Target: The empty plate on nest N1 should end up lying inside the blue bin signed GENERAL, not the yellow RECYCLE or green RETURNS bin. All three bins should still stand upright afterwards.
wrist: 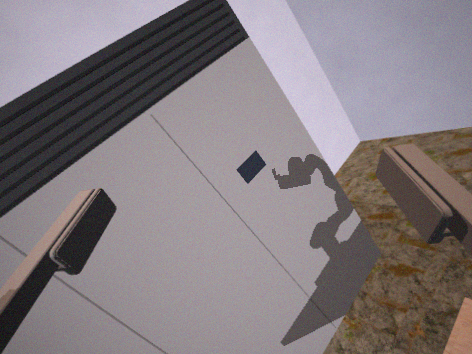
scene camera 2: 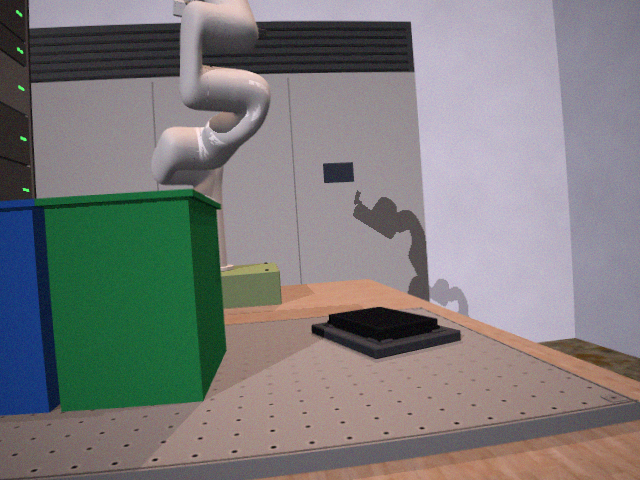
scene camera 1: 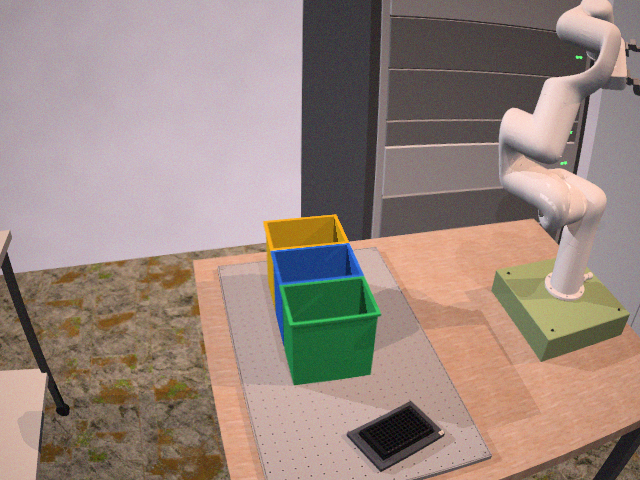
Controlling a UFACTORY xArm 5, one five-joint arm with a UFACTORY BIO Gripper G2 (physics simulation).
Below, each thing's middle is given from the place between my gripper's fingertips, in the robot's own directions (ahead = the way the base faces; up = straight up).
Scene:
Right now my hand is 680 mm short of the black plate (scene camera 2: 379,323), 130 mm to the right of it and 700 mm above it. The rest, counted from my hand: green bin (scene camera 2: 135,282) (750 mm ahead, 130 mm to the right, 630 mm below); dark grey nest (scene camera 2: 355,342) (680 mm ahead, 130 mm to the left, 710 mm below); blue bin (scene camera 1: 318,263) (740 mm ahead, 260 mm to the right, 630 mm below).

